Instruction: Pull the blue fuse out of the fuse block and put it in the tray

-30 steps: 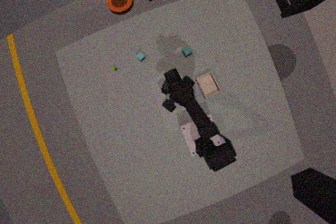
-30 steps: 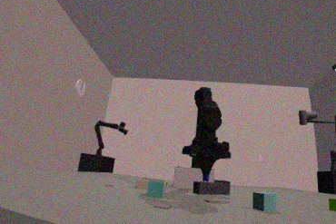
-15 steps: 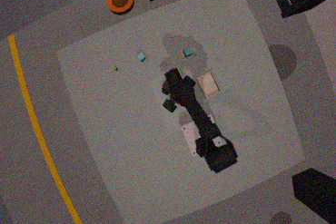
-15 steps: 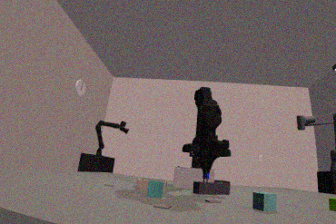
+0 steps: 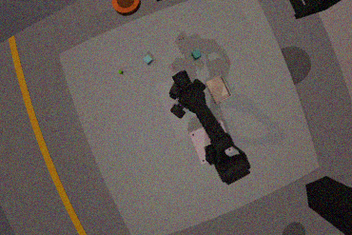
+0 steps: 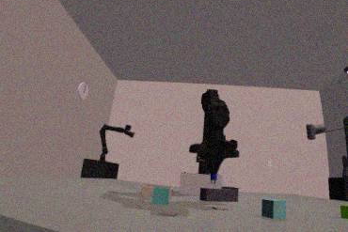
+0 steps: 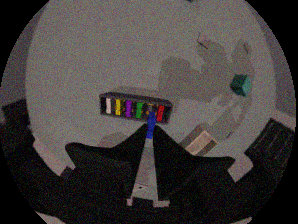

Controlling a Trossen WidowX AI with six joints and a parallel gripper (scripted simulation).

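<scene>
Now: gripper tip 10 mm short of the beige tray, 190 mm to the left of it and 80 mm above it. Also, from my gripper tip: green fuse: 10 mm behind, 20 mm to the left, 60 mm below; then blue fuse: 10 mm below; then red fuse: 10 mm ahead, 20 mm to the right, 60 mm below.
</scene>
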